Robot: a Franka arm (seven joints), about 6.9 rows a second.
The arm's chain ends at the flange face. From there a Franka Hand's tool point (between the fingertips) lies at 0.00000 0.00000 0.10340 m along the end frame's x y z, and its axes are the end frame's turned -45 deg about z.
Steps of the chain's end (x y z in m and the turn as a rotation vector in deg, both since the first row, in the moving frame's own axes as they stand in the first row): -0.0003, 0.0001, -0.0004, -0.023, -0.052, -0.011; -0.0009, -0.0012, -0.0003, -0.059, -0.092, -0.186; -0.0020, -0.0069, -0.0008, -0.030, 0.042, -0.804; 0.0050, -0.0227, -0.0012, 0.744, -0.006, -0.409; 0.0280, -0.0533, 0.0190, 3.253, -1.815, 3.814
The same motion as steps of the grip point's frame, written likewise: -0.0004, -0.0002, -0.0004, 0.021, -0.053, -0.011; 0.0000, -0.0015, -0.0003, 0.023, -0.107, -0.186; 0.0035, -0.0062, -0.0008, -0.051, 0.008, -0.804; 0.0205, -0.0135, -0.0012, 0.530, 0.522, -0.409; 0.0595, -0.0243, 0.0188, 3.584, 1.017, 3.814
